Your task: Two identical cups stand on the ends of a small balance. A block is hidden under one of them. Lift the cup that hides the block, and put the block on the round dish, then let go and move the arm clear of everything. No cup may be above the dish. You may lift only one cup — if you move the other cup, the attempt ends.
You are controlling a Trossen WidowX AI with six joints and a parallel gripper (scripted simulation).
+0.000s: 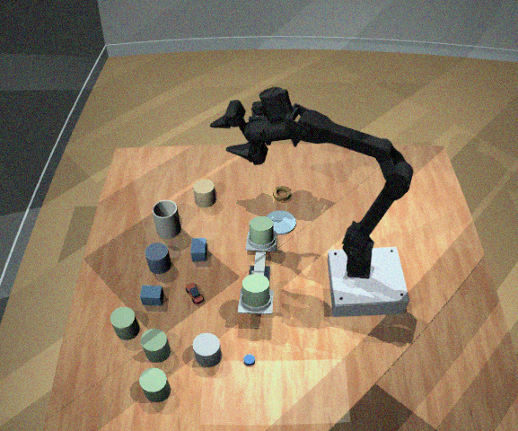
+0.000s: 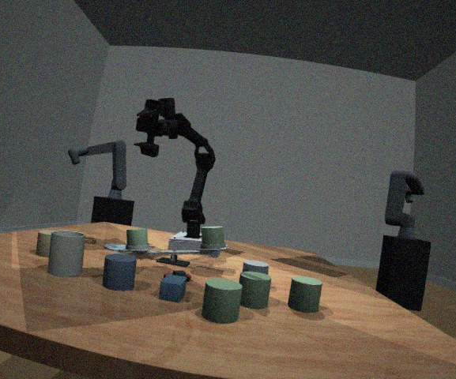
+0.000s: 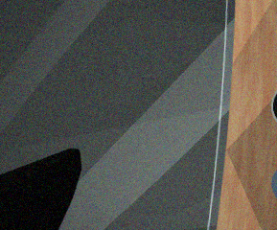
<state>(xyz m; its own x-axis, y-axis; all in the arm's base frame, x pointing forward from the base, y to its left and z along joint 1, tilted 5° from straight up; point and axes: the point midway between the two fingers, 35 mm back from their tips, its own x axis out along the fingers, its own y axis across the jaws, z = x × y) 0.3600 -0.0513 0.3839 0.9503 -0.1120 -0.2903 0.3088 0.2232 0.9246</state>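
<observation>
My gripper tip is now 11 cm past the pale green block and 36 cm above it. The rest, counted from my gripper tip: beige cylinder (12 cm ahead, 15 cm to the right, 37 cm below); then balance (12 cm behind, 13 cm to the left, 38 cm below); then balance beam (13 cm behind, 13 cm to the left, 37 cm below).
</observation>
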